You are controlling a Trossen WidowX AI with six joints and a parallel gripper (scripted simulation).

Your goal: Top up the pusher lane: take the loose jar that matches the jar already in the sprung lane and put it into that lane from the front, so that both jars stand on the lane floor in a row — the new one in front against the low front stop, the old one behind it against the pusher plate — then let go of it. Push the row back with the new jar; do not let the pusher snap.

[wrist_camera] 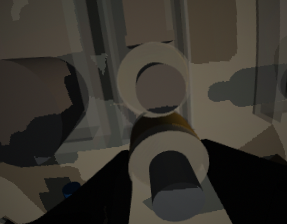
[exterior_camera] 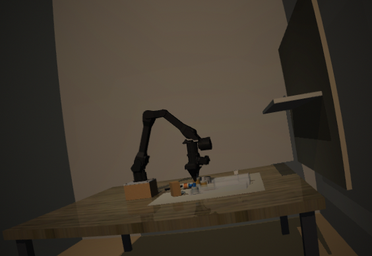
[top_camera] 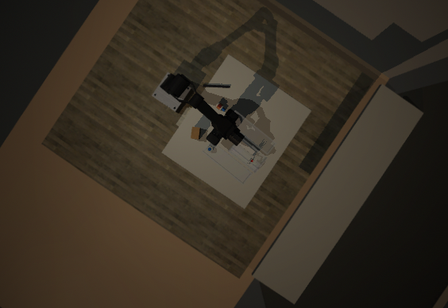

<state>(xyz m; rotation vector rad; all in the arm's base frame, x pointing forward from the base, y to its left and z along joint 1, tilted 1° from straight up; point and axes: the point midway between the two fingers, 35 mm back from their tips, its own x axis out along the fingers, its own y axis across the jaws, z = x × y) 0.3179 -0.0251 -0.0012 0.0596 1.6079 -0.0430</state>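
The grey cylinder is 8 cm to the left of my gripper tip, 4 cm ahead of it and 2 cm below it. Also, from my gripper tip: wooden block 10 cm to the right, 10 cm behind, 1 cm below; then thin dark bar 17 cm to the left, 15 cm behind, 4 cm below; then clear lane 16 cm ahead, 4 cm to the right, 3 cm below.
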